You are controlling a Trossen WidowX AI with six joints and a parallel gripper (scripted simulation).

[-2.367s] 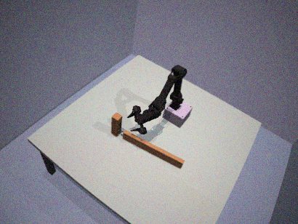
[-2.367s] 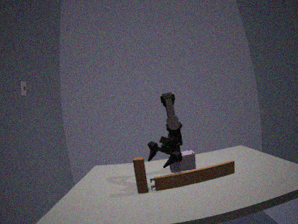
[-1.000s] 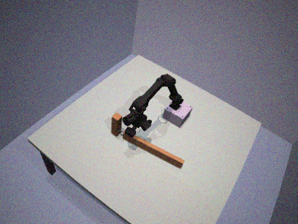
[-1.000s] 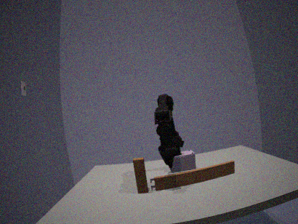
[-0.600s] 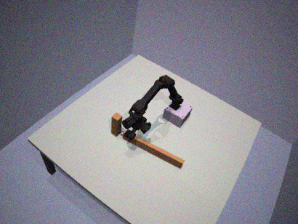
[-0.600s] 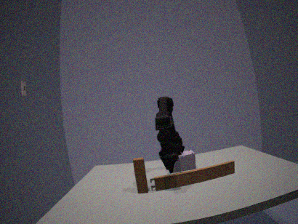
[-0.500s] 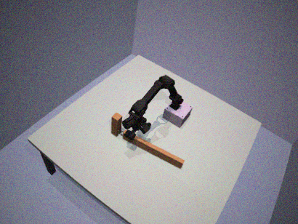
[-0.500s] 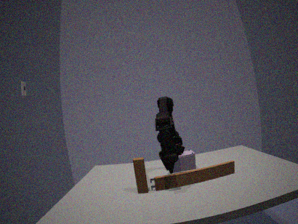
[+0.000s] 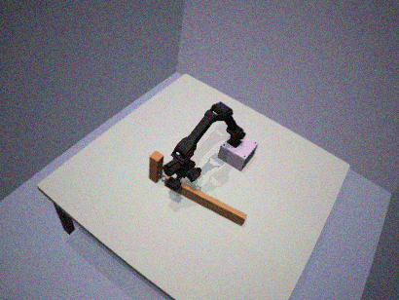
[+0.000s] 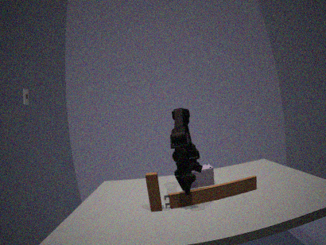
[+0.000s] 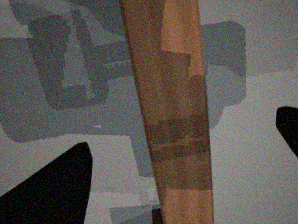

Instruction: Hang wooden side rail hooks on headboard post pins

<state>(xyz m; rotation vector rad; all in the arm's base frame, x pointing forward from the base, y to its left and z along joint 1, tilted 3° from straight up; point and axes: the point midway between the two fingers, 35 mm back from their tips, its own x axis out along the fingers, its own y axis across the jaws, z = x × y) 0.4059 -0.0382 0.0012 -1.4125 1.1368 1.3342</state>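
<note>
My gripper tip is now 14 cm to the left of the headboard post, 2 cm below it and 2 cm short of it.
</note>
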